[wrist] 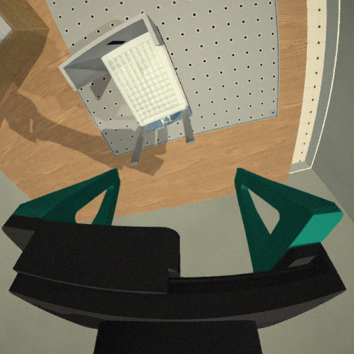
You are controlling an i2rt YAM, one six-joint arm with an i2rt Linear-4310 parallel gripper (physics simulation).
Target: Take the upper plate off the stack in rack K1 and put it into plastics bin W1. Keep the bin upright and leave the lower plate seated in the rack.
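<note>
Rack K1 (188, 128) is a grey holder with a blue label, on a perforated grey board in the upper left middle of the wrist view. The upper plate (146, 82), white with a grid of wells, lies in the rack. The lower plate is hidden beneath it, and the view does not show how it sits. My gripper (176, 174) has two green fingers set wide apart. It is open and empty, and in the picture it is below the rack, apart from it. Plastics bin W1 cannot be made out for certain in this view.
The perforated board (235, 75) lies on a wooden table (220, 147). A brown wooden-looking box (25, 25) stands at the upper left, its contents mostly cut off. A pale strip with dark dots (314, 75) runs along the right side, beside a grey-green wall.
</note>
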